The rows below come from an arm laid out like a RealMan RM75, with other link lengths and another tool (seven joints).
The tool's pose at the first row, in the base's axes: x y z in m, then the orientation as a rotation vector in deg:
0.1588, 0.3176, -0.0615, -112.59, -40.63, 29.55
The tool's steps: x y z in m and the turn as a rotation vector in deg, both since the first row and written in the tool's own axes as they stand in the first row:
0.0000, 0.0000, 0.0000, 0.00, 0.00, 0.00
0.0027, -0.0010, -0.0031, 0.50, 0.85, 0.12
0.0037, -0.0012, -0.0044, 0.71, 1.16, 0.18
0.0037, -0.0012, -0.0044, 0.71, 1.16, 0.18
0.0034, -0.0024, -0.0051, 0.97, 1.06, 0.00
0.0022, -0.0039, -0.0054, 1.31, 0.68, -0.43
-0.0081, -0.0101, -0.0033, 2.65, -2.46, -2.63
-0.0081, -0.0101, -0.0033, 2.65, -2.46, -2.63
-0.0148, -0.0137, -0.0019, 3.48, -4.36, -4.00
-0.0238, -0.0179, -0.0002, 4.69, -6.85, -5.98
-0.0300, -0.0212, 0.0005, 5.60, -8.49, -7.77
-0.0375, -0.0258, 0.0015, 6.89, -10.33, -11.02
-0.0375, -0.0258, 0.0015, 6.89, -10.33, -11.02
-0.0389, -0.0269, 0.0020, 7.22, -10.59, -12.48
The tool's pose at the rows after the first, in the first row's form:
0.1588, 0.3176, -0.0615, -112.59, -40.63, 29.55
0.1624, 0.3178, -0.0594, -112.29, -39.79, 28.89
0.1639, 0.3177, -0.0586, -112.16, -39.46, 28.67
0.1639, 0.3177, -0.0586, -112.16, -39.46, 28.67
0.1638, 0.3175, -0.0572, -111.82, -39.60, 28.73
0.1627, 0.3171, -0.0557, -111.27, -40.11, 28.94
0.1521, 0.3139, -0.0505, -108.59, -43.60, 31.12
0.1521, 0.3139, -0.0505, -108.59, -43.60, 31.12
0.1453, 0.3117, -0.0476, -106.89, -45.72, 32.41
0.1365, 0.3084, -0.0440, -104.40, -48.57, 33.98
0.1306, 0.3060, -0.0410, -102.40, -50.82, 34.72
0.1232, 0.3034, -0.0370, -99.24, -54.31, 34.84
0.1232, 0.3034, -0.0370, -99.24, -54.31, 34.84
0.1215, 0.3032, -0.0361, -98.15, -55.62, 34.27

